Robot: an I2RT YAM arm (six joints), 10 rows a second.
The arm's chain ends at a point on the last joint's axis. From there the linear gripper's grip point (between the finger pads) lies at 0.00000 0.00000 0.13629 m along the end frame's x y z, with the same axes.
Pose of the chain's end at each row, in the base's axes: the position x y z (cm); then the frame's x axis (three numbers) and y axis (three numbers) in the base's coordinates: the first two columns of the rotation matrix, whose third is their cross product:
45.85, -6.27, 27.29, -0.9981, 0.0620, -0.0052, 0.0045, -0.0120, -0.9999
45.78, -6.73, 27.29, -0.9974, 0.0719, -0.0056, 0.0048, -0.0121, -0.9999
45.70, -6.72, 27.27, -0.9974, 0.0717, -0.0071, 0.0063, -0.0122, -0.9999
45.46, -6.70, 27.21, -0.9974, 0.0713, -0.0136, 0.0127, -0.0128, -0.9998
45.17, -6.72, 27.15, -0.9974, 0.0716, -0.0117, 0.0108, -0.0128, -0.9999
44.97, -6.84, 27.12, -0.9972, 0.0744, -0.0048, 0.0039, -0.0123, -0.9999
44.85, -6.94, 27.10, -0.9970, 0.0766, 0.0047, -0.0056, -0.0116, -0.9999
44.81, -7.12, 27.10, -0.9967, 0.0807, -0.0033, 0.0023, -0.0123, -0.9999
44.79, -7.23, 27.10, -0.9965, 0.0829, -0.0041, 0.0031, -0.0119, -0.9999
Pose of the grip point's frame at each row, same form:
45.00, -19.87, 27.45, -0.9981, 0.0620, -0.0052, 0.0045, -0.0120, -0.9999
44.80, -20.32, 27.45, -0.9974, 0.0719, -0.0056, 0.0048, -0.0121, -0.9999
44.72, -20.31, 27.43, -0.9974, 0.0717, -0.0071, 0.0063, -0.0122, -0.9999
44.49, -20.29, 27.37, -0.9974, 0.0713, -0.0136, 0.0127, -0.0128, -0.9998
44.19, -20.31, 27.31, -0.9974, 0.0716, -0.0117, 0.0108, -0.0128, -0.9999
43.96, -20.43, 27.28, -0.9972, 0.0744, -0.0048, 0.0039, -0.0123, -0.9999
43.81, -20.53, 27.26, -0.9970, 0.0766, 0.0047, -0.0056, -0.0116, -0.9999
43.71, -20.70, 27.26, -0.9967, 0.0807, -0.0033, 0.0023, -0.0123, -0.9999
43.66, -20.81, 27.26, -0.9965, 0.0829, -0.0041, 0.0031, -0.0119, -0.9999

